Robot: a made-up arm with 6 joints.
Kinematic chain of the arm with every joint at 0, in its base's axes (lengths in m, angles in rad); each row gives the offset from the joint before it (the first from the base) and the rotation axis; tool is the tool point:
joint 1: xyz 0 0 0.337 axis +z
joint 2: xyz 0 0 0 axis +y
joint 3: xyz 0 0 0.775 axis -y
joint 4: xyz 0 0 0 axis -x
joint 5: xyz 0.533 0 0 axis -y
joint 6: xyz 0 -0.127 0 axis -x
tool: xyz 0 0 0
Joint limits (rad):
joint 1: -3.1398..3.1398
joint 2: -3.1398..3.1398
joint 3: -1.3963..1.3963
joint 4: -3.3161..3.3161
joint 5: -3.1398..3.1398
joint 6: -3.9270..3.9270
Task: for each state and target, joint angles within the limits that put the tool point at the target. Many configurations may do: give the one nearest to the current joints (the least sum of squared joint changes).
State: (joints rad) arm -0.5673 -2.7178 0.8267 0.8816 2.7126 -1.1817
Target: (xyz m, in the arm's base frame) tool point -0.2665 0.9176 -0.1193
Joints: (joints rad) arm -1.3764 -2.5356 0.0893 0.8456 2.7126 -1.1817
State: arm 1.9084 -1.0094 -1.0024 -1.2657 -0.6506 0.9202
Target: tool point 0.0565 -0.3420 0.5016
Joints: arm 1.6409 -1.8404 -0.8685 -1.3128 -0.6506 0.9202
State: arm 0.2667 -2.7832 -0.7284 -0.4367 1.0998 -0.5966
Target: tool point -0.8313 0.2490 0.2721
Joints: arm -0.4299 -2.3033 -0.0969 -0.3306 1.0998 -0.5966
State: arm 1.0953 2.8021 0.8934 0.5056 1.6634 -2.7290
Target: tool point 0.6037 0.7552 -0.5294
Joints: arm 1.0096 2.1657 1.1095 0.5367 1.6634 -2.7290
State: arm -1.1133 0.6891 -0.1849 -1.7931 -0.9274 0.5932
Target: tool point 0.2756 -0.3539 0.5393
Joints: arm -0.9742 0.3687 -0.6616 -1.8024 -0.9274 0.5932
